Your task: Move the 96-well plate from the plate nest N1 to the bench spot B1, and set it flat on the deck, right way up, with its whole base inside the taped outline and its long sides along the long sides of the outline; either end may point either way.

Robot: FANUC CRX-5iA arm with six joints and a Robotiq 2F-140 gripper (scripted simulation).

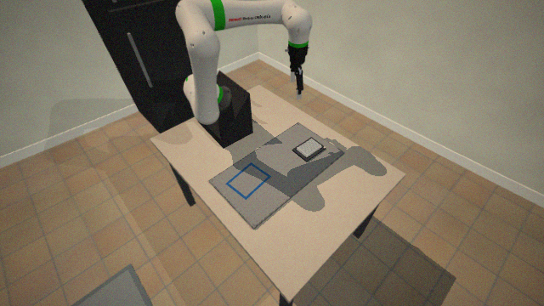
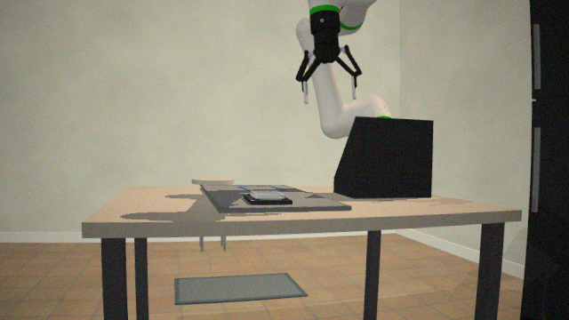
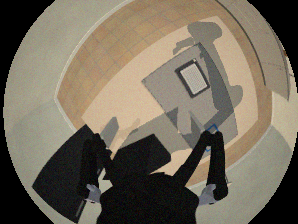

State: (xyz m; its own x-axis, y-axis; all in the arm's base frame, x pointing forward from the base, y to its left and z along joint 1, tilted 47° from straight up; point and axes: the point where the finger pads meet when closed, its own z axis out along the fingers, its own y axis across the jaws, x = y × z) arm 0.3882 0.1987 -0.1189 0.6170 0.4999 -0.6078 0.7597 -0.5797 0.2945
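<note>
Now: hand 30 cm above the white 96-well plate, 17 cm short of it and 6 cm to the left of it. The rest, counted from my hand: black plate nest: 31 cm below, 17 cm ahead, 6 cm to the right.
</note>
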